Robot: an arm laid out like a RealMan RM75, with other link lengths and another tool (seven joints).
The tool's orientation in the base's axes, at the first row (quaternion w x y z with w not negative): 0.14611 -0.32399 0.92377 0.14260
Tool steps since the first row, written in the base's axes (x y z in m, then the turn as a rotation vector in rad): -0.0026 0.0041 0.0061 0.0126 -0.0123 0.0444; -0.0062 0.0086 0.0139 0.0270 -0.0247 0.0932; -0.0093 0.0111 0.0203 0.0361 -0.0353 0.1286; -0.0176 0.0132 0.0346 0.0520 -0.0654 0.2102; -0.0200 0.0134 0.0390 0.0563 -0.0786 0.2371; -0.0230 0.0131 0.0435 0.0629 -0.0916 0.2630; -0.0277 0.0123 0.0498 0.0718 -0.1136 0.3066; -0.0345 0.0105 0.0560 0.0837 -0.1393 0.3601
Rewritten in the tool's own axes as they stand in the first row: -0.0026 0.0058 -0.0046 -0.0187 -0.0098 -0.0429; -0.0052 0.0128 -0.0108 -0.0402 -0.0201 -0.0895; -0.0066 0.0177 -0.0163 -0.0539 -0.0279 -0.1241; -0.0067 0.0270 -0.0301 -0.0786 -0.0468 -0.2069; -0.0066 0.0294 -0.0345 -0.0842 -0.0549 -0.2355; -0.0059 0.0319 -0.0393 -0.0913 -0.0645 -0.2627; -0.0042 0.0354 -0.0462 -0.1015 -0.0794 -0.3090; -0.0004 0.0394 -0.0537 -0.1155 -0.0972 -0.3651
